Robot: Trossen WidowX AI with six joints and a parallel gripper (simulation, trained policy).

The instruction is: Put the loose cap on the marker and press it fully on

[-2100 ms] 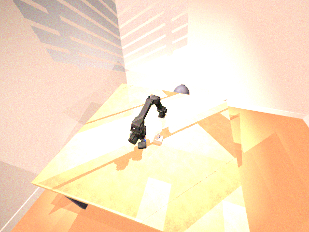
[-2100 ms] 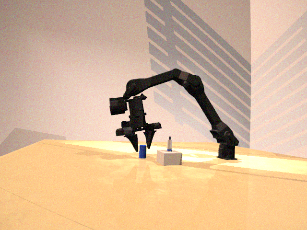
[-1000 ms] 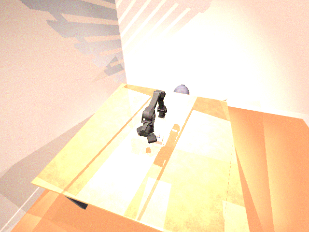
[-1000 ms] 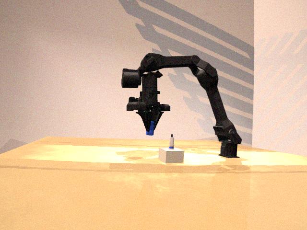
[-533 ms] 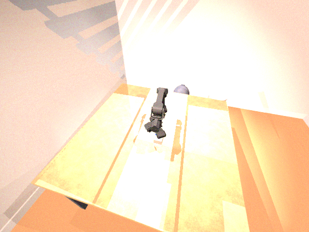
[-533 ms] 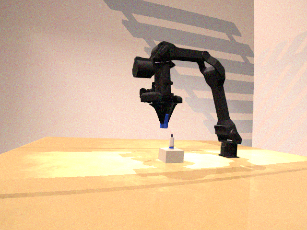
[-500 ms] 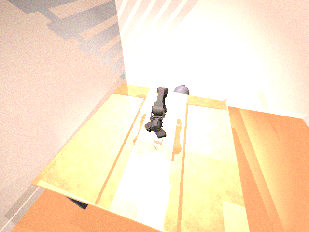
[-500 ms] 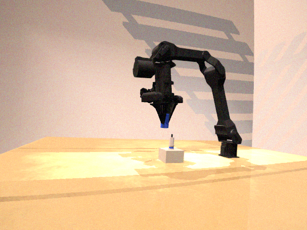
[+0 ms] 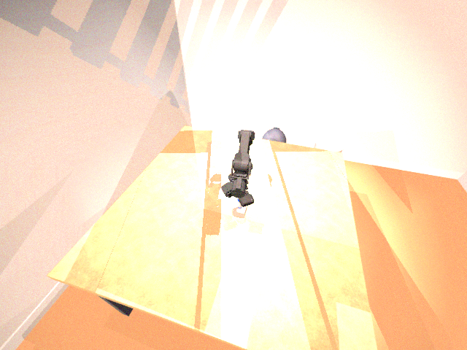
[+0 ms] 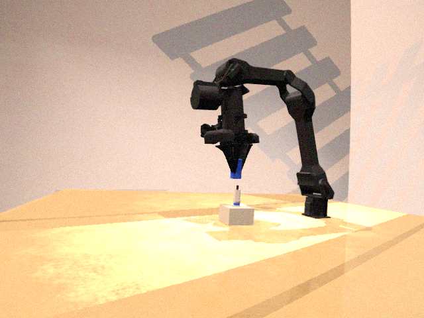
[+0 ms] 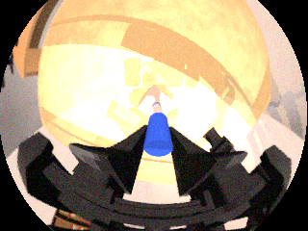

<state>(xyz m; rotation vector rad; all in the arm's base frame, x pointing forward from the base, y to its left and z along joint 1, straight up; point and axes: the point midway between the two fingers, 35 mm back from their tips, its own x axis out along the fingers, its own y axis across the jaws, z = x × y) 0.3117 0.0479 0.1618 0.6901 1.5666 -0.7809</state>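
The pale holder block is 10 mm behind my gripper tip and 110 mm below it. Also, from my gripper tip: blue cap (10 mm above).
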